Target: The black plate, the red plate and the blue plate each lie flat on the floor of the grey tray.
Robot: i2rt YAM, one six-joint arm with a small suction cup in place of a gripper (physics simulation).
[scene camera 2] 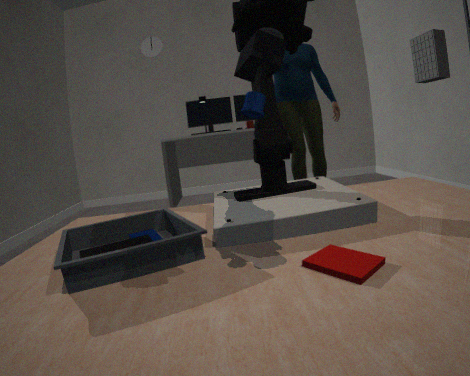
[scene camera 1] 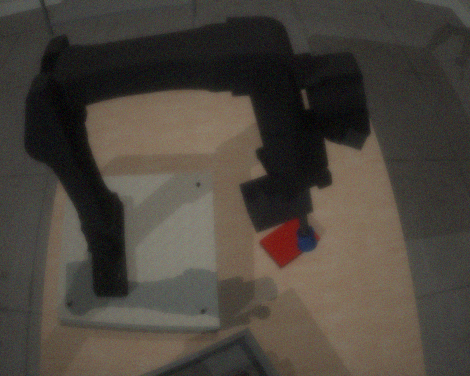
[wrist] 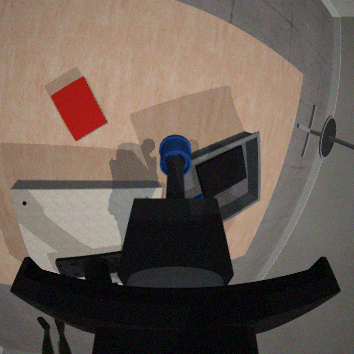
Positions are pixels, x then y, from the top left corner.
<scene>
My suction cup [scene camera 1: 305,244] holds nothing. The cup is 24 cm from the middle of a red plate [scene camera 2: 354,266], above it.
</scene>
